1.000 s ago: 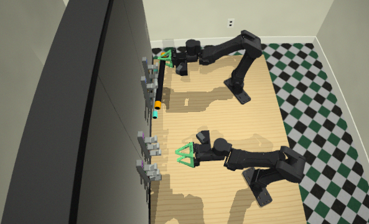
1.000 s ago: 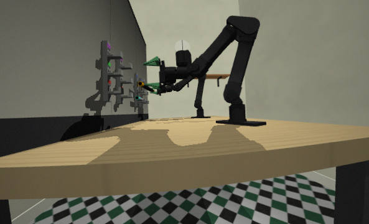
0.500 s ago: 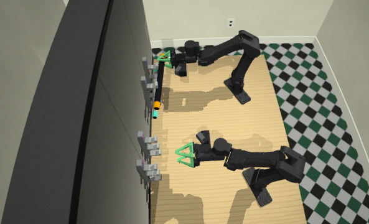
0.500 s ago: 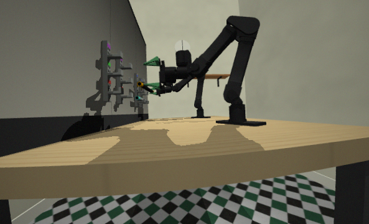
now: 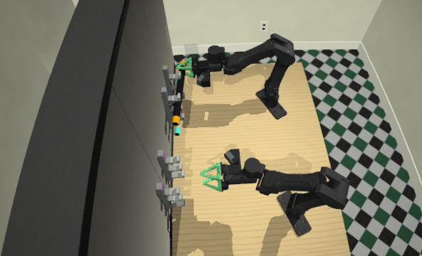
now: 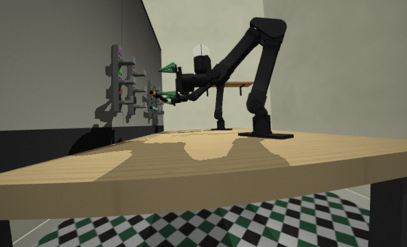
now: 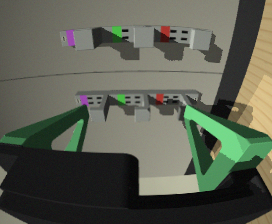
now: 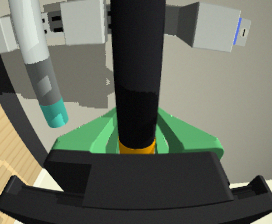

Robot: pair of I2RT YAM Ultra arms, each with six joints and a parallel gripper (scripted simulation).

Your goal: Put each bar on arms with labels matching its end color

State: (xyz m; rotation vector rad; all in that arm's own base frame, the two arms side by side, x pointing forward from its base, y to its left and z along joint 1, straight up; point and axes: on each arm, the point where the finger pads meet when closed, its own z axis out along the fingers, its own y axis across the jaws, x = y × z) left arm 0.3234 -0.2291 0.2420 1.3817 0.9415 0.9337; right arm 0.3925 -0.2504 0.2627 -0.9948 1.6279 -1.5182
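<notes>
Now: right hand 130 mm to the right of the black bar. The rest, counted from my right hand: pale bar: 20 mm ahead, 130 mm to the left, 100 mm below.
</notes>
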